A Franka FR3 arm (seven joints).
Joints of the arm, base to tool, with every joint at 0 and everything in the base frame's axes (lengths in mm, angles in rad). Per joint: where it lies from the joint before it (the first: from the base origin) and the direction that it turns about. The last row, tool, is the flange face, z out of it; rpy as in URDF.
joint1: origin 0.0 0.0 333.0 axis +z
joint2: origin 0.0 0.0 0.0 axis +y
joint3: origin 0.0 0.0 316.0 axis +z
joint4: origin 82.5 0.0 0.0 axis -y
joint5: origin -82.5 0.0 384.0 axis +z
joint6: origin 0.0 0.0 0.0 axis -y
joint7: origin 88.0 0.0 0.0 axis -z
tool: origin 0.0 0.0 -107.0 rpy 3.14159 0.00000 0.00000
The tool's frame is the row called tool.
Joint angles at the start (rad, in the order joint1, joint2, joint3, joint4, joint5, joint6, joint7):
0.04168, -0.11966, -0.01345, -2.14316, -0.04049, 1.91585, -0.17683
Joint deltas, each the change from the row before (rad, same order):
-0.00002, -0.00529, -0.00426, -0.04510, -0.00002, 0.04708, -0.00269
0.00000, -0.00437, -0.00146, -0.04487, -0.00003, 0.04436, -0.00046
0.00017, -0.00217, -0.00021, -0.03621, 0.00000, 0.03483, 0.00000
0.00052, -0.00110, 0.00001, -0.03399, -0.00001, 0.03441, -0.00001
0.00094, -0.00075, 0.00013, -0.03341, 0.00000, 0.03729, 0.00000
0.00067, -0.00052, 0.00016, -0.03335, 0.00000, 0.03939, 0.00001
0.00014, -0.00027, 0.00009, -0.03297, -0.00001, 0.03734, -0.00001
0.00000, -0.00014, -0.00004, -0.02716, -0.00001, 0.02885, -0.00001
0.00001, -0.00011, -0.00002, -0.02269, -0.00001, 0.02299, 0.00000
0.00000, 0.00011, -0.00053, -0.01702, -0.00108, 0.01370, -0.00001
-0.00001, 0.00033, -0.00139, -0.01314, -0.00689, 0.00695, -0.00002
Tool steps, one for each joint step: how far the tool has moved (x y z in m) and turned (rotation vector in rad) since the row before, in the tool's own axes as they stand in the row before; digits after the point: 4 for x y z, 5 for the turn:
-0.0036, 0.0007, 0.0148, 0.00031, 0.00733, -0.00005
-0.0041, -0.0009, 0.0152, 0.00033, 0.00397, -0.00057
-0.0036, -0.0014, 0.0129, 0.00052, 0.00093, -0.00121
-0.0035, -0.0016, 0.0123, 0.00030, 0.00164, -0.00172
-0.0034, -0.0018, 0.0118, -0.00029, 0.00471, -0.00221
-0.0036, -0.0018, 0.0115, -0.00057, 0.00662, -0.00194
-0.0042, -0.0016, 0.0115, -0.00013, 0.00473, -0.00134
-0.0040, -0.0013, 0.0095, 0.00031, 0.00194, -0.00086
-0.0037, -0.0012, 0.0079, 0.00047, 0.00052, -0.00072
-0.0033, -0.0007, 0.0063, 0.00033, -0.00343, -0.00072
-0.0031, 0.0000, 0.0053, -0.00339, -0.00727, -0.00350

